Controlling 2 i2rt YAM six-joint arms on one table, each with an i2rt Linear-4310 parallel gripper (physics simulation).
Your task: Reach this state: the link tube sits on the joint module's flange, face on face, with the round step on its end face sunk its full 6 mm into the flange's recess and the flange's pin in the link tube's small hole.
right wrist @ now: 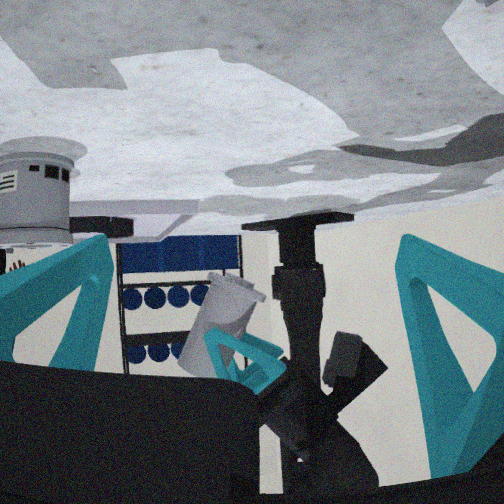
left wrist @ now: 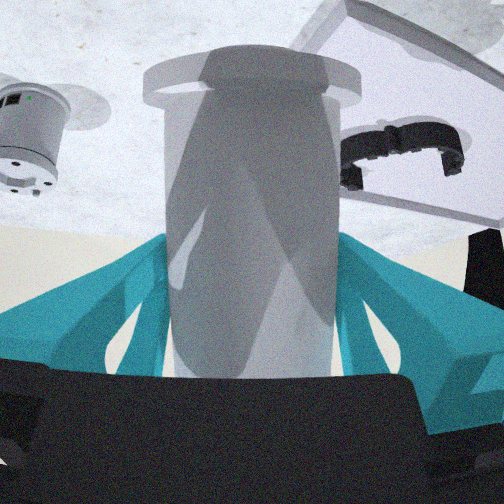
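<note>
My left gripper (left wrist: 252,300) is shut on the link tube (left wrist: 252,210), a grey cylinder with a wide flanged end pointing away from the camera. It fills the middle of the left wrist view, between the teal fingers. The joint module (left wrist: 29,137), a grey cylinder with a holed flange face, stands at the far left, apart from the tube. In the right wrist view the joint module (right wrist: 36,192) is at the left edge, and the link tube (right wrist: 220,322) shows small in the distance, held by the left gripper. My right gripper (right wrist: 250,300) is open and empty.
A pale flat tray (left wrist: 425,115) holds a black curved clamp-like part (left wrist: 400,150) to the right of the tube. In the right wrist view a blue rack (right wrist: 177,295) with round discs and the black left arm (right wrist: 305,325) stand in the background.
</note>
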